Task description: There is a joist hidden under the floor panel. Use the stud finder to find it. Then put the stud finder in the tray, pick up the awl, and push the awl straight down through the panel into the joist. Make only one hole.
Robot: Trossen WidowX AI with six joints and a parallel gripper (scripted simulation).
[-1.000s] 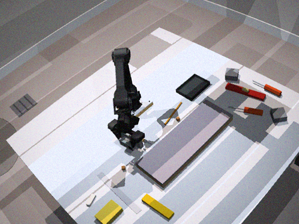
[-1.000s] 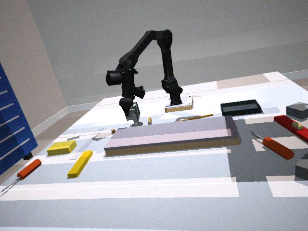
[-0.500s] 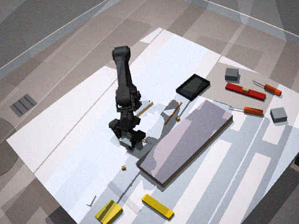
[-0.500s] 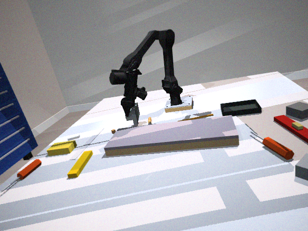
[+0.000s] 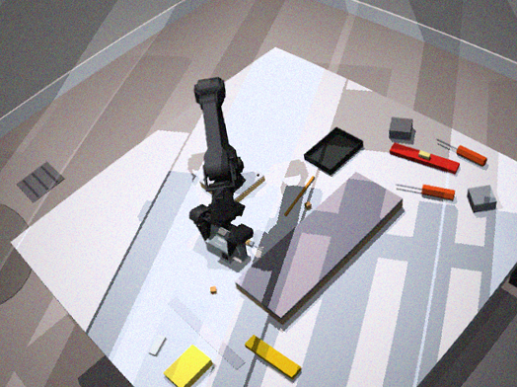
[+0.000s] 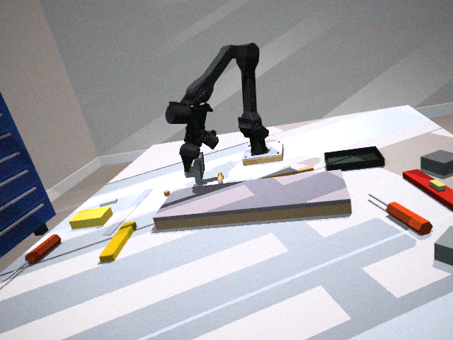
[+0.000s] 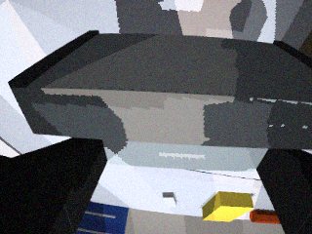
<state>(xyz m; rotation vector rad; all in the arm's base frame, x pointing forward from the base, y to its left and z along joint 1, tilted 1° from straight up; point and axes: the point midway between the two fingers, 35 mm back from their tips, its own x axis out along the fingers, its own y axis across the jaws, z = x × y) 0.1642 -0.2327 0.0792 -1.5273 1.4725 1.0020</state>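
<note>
Right now my gripper tip is 1 cm short of the stud finder and 1 cm to the right of it. Also, from my gripper tip: awl 2 cm ahead, 10 cm to the left, 7 cm below; then pencil 4 cm ahead, 33 cm to the left, 7 cm below; then yellow bar 30 cm ahead, 16 cm to the right, 7 cm below.
</note>
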